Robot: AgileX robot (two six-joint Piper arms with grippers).
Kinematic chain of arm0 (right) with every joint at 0, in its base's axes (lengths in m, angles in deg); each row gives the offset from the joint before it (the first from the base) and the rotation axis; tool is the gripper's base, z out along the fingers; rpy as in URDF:
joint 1: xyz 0 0 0.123 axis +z
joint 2: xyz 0 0 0 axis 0.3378 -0.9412 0
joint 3: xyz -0.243 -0.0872 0.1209 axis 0.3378 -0.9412 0
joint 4: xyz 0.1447 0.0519 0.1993 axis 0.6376 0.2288 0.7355
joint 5: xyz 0 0 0 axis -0.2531 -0.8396 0.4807
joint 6: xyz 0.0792 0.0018 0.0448 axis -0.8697 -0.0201 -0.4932
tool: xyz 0 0 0 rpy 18.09 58.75 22.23
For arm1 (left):
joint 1: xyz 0 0 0.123 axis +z
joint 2: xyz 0 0 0 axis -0.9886 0.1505 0
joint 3: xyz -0.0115 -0.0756 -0.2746 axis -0.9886 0.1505 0
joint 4: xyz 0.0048 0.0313 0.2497 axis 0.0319 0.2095 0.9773
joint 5: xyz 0 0 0 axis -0.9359 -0.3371 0.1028
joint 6: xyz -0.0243 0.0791 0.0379 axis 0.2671 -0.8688 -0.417
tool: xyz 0 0 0 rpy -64.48 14.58 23.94
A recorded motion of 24 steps. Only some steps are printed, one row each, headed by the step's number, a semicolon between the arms.
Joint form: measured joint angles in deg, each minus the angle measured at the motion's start. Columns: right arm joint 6, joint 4, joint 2, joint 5, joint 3, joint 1; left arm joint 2, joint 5, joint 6, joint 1, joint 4, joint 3.
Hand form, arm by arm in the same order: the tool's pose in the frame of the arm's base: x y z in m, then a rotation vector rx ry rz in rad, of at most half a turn. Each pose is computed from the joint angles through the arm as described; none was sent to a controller.
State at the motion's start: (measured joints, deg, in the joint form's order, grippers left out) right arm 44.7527 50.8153 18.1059 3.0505 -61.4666 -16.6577; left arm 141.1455 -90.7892 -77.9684 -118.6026 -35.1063 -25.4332
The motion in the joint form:
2: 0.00 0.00 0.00 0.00 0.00 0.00; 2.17 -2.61 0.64 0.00 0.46 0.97
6: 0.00 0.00 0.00 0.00 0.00 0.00; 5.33 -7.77 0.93 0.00 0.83 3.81
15: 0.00 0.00 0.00 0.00 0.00 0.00; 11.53 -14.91 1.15 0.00 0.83 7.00
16: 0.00 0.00 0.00 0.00 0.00 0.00; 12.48 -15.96 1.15 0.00 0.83 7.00
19: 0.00 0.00 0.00 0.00 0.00 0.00; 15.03 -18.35 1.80 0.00 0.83 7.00
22: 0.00 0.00 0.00 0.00 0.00 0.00; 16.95 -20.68 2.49 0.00 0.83 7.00
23: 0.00 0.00 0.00 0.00 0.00 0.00; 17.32 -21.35 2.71 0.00 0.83 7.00
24: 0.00 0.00 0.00 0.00 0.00 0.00; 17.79 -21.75 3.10 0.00 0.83 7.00
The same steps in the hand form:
2: 0.0530 0.0059 0.1724 0.0037 1.8459 0.1259; 0.1557 -0.1115 0.2370 0.3742 1.5958 -0.5521
6: 0.0530 0.0059 0.1724 0.0037 1.8459 0.1259; 0.1544 -0.1102 0.2205 0.3808 1.6085 -0.5425
15: 0.0530 0.0059 0.1724 0.0037 1.8459 0.1259; 0.1544 -0.1093 0.1966 0.3895 1.6456 -0.5223
16: 0.0530 0.0059 0.1724 0.0037 1.8459 0.1259; 0.1555 -0.1101 0.1951 0.3893 1.6436 -0.5209
19: 0.0530 0.0059 0.1724 0.0037 1.8459 0.1259; 0.1584 -0.1120 0.1903 0.3816 1.6487 -0.5245
22: 0.0530 0.0059 0.1724 0.0037 1.8459 0.1259; 0.1605 -0.1134 0.1875 0.3708 1.6443 -0.5315
23: 0.0530 0.0059 0.1724 0.0037 1.8459 0.1259; 0.1609 -0.1137 0.1873 0.3665 1.6401 -0.5347
24: 0.0530 0.0059 0.1724 0.0037 1.8459 0.1259; 0.1614 -0.1140 0.1863 0.3615 1.6429 -0.5388

